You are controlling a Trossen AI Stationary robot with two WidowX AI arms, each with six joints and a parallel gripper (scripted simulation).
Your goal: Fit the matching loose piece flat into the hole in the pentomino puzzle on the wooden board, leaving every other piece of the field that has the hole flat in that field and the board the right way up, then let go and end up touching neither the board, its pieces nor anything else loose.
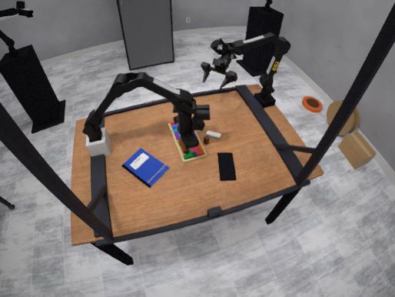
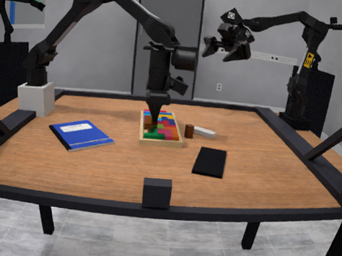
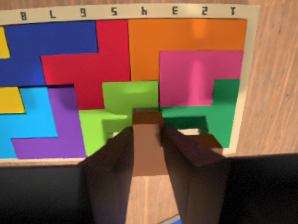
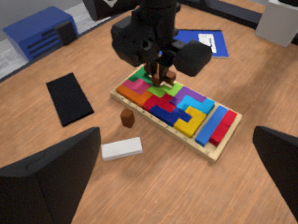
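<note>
Now: left hand 5 cm short of the wooden board, 2 cm to the left of it and 7 cm above it. From my left hand the other things lie so: white block 3 cm ahead, 16 cm to the right, 7 cm below; then black pad 16 cm behind, 13 cm to the right, 8 cm below.
</note>
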